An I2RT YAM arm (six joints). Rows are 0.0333 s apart.
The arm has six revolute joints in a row. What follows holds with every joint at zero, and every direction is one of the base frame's. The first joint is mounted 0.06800 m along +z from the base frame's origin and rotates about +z. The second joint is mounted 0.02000 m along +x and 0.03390 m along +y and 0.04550 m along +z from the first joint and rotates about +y. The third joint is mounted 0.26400 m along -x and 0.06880 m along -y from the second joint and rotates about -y. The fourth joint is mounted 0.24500 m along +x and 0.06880 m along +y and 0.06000 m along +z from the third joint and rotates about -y. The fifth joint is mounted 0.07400 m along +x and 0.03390 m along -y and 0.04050 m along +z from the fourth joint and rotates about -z. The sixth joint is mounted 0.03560 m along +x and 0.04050 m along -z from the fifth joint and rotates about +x. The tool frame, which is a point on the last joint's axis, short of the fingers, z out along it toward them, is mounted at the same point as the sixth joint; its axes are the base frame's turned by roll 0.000, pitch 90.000 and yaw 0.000 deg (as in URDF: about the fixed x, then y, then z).
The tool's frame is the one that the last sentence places.
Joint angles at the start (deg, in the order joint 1, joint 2, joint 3, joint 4, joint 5, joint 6):
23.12 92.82 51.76 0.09 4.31 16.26
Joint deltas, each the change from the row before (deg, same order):
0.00 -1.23 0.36 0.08 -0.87 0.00
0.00 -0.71 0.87 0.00 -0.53 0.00
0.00 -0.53 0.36 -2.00 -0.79 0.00
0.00 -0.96 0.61 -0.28 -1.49 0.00
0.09 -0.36 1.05 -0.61 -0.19 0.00
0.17 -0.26 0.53 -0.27 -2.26 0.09
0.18 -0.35 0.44 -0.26 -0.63 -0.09
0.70 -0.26 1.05 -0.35 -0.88 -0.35
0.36 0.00 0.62 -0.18 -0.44 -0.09
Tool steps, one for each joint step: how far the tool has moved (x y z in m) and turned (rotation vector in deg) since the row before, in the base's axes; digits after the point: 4 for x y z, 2 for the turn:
-0.0006 0.0003 0.0089 1.17 -1.32 0.67
0.0013 0.0009 0.0087 0.92 -1.32 0.41
-0.0022 -0.0004 0.0019 0.01 1.21 0.62
-0.0006 0.0008 0.0083 1.35 -0.82 1.17
0.0011 0.0012 0.0070 0.42 -0.69 0.24
-0.0004 0.0024 0.0041 1.51 0.08 1.93
-0.0005 0.0014 0.0041 0.48 -0.37 0.74
-0.0004 0.0050 0.0070 0.60 -0.80 1.62
0.0001 0.0027 0.0033 0.34 -0.33 0.77

